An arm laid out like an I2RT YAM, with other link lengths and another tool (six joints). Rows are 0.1 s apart.
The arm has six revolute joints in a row. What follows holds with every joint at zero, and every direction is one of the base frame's.
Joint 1 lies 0.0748 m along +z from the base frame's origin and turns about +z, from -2.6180 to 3.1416 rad.
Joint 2 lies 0.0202 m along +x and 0.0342 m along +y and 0.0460 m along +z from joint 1 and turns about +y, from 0.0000 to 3.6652 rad.
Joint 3 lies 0.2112 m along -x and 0.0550 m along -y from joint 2 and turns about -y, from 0.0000 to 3.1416 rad.
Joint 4 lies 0.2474 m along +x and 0.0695 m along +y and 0.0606 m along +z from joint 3 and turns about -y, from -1.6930 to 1.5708 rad.
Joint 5 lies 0.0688 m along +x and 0.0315 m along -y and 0.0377 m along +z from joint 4 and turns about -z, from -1.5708 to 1.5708 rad.
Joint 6 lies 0.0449 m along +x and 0.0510 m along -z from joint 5 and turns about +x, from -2.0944 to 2.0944 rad.
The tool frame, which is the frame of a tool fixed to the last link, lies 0.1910 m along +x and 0.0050 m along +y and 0.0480 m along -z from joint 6; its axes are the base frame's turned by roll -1.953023, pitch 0.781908 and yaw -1.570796 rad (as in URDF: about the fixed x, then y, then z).
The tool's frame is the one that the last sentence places.
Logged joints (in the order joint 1, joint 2, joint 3, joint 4, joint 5, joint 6), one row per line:
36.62, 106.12, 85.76, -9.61, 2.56, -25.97
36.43, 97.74, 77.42, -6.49, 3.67, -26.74
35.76, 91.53, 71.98, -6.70, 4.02, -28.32
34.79, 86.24, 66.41, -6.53, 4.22, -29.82
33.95, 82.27, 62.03, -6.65, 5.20, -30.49
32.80, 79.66, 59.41, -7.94, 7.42, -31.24
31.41, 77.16, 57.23, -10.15, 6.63, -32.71
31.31, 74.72, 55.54, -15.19, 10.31, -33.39
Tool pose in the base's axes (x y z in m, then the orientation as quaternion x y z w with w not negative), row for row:
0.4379, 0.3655, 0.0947, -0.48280, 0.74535, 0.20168, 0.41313
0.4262, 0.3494, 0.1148, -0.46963, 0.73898, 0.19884, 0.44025
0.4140, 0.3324, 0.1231, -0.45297, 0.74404, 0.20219, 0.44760
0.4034, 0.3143, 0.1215, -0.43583, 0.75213, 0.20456, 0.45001
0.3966, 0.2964, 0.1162, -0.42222, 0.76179, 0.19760, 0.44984
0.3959, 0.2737, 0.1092, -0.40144, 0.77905, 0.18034, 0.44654
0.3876, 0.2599, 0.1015, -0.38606, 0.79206, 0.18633, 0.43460
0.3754, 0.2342, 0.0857, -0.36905, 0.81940, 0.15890, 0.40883
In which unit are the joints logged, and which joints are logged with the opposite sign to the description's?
The joints are logged in degrees. Opposite sign: joint 6.
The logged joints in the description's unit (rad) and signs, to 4 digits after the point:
0.6391, 1.8521, 1.4968, -0.1677, 0.0447, 0.4533
0.6358, 1.7059, 1.3512, -0.1133, 0.0641, 0.4667
0.6241, 1.5975, 1.2563, -0.1169, 0.0702, 0.4943
0.6072, 1.5052, 1.1591, -0.1140, 0.0737, 0.5205
0.5925, 1.4359, 1.0826, -0.1161, 0.0908, 0.5322
0.5725, 1.3903, 1.0369, -0.1386, 0.1295, 0.5452
0.5482, 1.3467, 0.9989, -0.1772, 0.1157, 0.5709
0.5465, 1.3041, 0.9694, -0.2651, 0.1799, 0.5828

